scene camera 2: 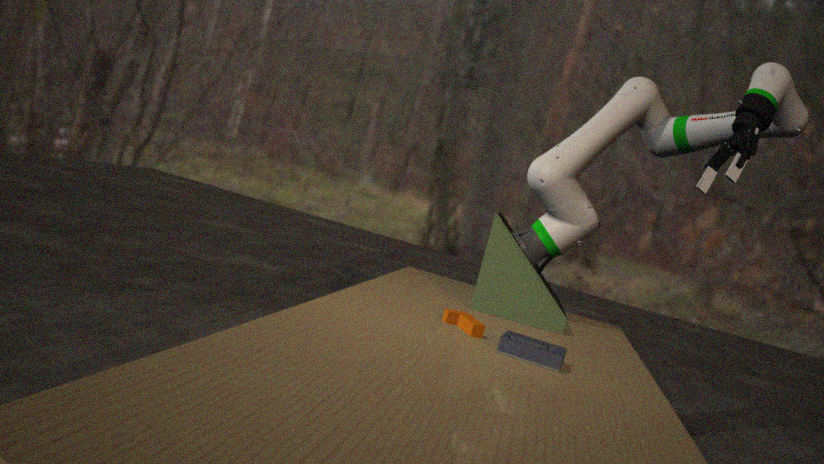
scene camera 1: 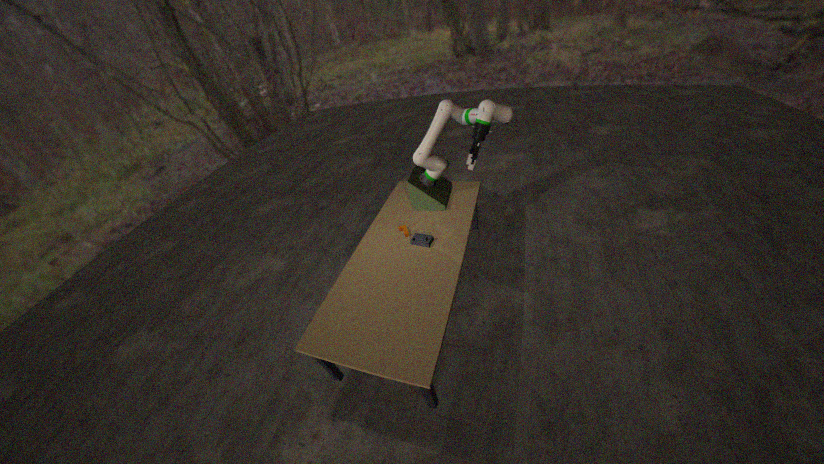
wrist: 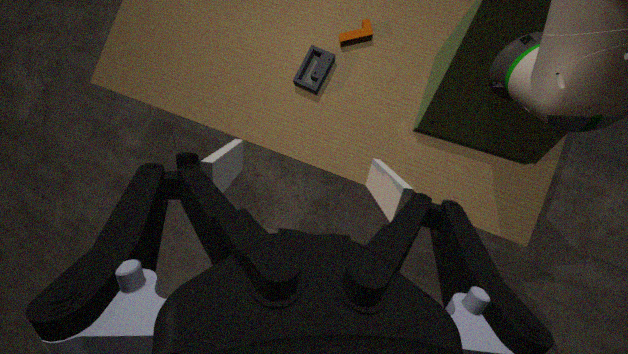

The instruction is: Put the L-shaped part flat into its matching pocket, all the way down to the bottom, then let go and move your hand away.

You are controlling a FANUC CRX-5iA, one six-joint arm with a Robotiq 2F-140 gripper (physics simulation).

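Frame: origin at the arm's base, x ahead, y left, z up, level; centimetres.
Seen in the pictures: gripper, fingertip midpoint: (scene camera 2: 714,185) (scene camera 1: 469,166) (wrist: 307,163); arm's base at its link origin: (scene camera 2: 525,252) (scene camera 1: 427,180) (wrist: 525,68).
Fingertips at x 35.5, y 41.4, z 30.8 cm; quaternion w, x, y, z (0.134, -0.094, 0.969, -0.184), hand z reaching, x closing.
Observation:
Offsets run from my fingertips to a thing's top centre. Level surfaces: height alone.
The orange L-shaped part @[dy -50.3, dx +9.9, dz -46.1 cm] (scene camera 1: 405,231) (scene camera 2: 464,323) (wrist: 356,35) lies on the table beside the dark grey block, apart from it. The grey block @[dy -33.3, dx +18.5, dz -45.4 cm] (scene camera 1: 422,239) (scene camera 2: 530,350) (wrist: 325,63) sits on the table; its recessed pocket shows in the wrist view and holds no part. My gripper (scene camera 1: 471,164) (scene camera 2: 719,177) (wrist: 307,163) is open wide with nothing between its pale fingertips. It hangs high, out past the long table edge on the arm's side, well away from both the part and the block.
The wooden table @[dz -49.1 cm] (scene camera 1: 374,322) (scene camera 2: 288,391) (wrist: 200,75) carries the green wedge-shaped base (scene camera 1: 426,200) (scene camera 2: 513,288) (wrist: 439,80) under the arm. The wedge stands near the part and the block. The dark floor shows past the table edge below my fingers in the wrist view.

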